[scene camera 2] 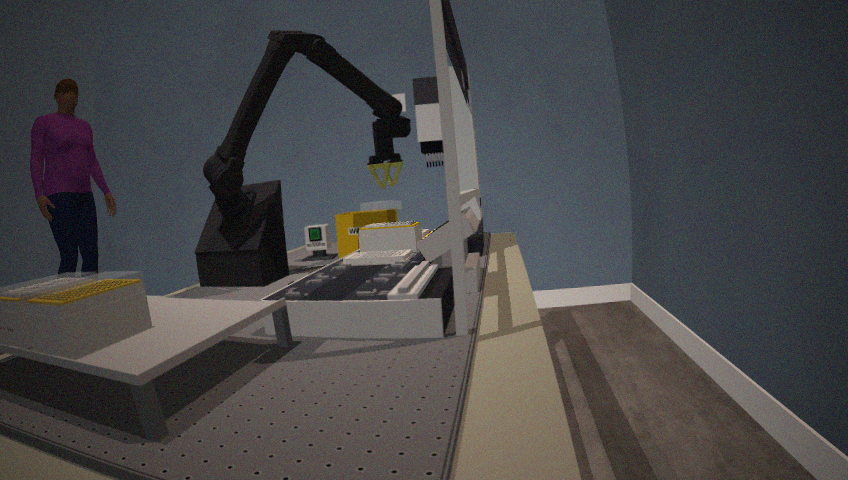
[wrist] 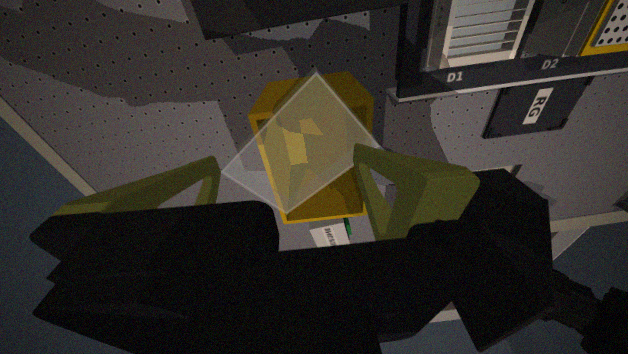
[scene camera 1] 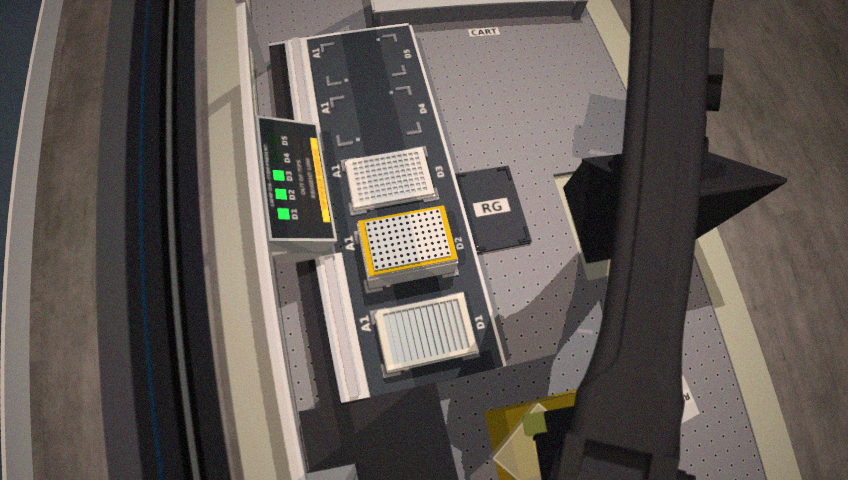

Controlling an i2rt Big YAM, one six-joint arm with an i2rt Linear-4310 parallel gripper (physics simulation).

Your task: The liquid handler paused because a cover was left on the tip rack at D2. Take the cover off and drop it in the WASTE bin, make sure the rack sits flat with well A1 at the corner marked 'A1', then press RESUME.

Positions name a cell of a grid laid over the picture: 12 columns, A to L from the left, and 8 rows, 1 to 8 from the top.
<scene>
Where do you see an RESUME button box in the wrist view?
G6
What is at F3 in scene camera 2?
My gripper.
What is my gripper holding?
Nothing.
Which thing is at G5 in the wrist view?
A yellow WASTE bin.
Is my gripper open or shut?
Open.
</scene>
